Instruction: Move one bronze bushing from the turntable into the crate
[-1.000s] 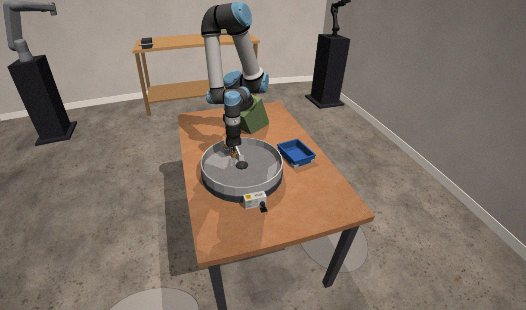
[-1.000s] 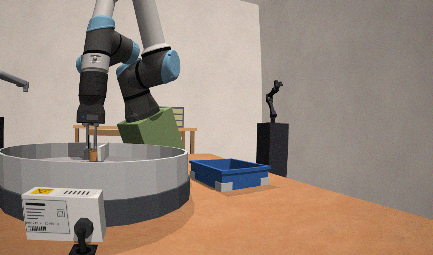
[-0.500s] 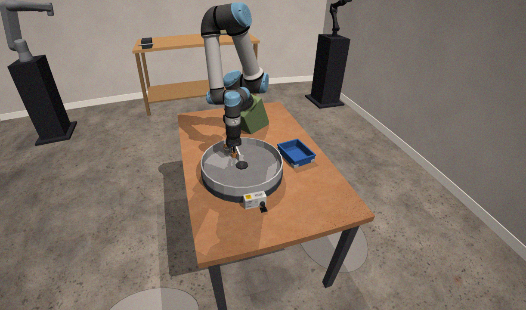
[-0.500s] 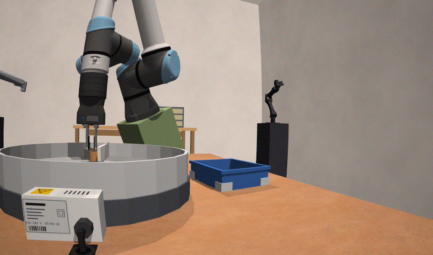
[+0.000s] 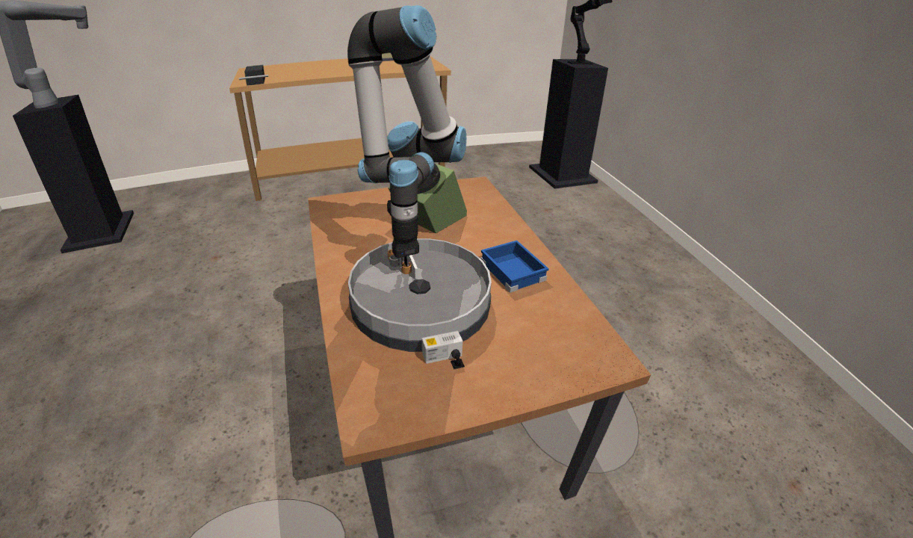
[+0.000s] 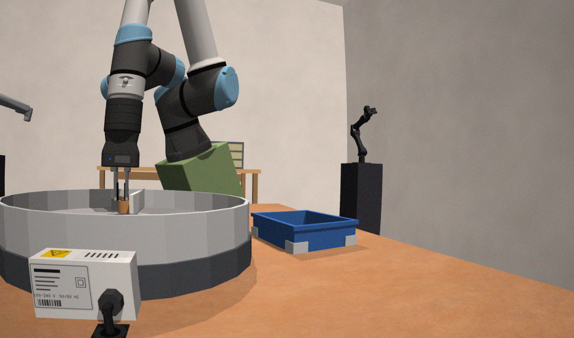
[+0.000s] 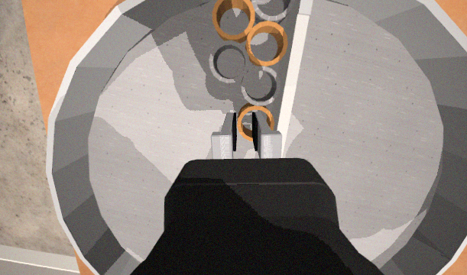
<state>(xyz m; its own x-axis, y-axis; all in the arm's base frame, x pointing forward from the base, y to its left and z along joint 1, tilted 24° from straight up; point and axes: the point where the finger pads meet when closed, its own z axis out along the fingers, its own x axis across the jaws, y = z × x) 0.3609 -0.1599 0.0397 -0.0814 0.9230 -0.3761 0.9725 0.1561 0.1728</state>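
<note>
My hand is 90 mm short of the grey turntable, 40 mm above it and 30 mm to the right of it. Also, from my hand: blue crate (370 mm to the left, 70 mm below, 40 mm ahead).
</note>
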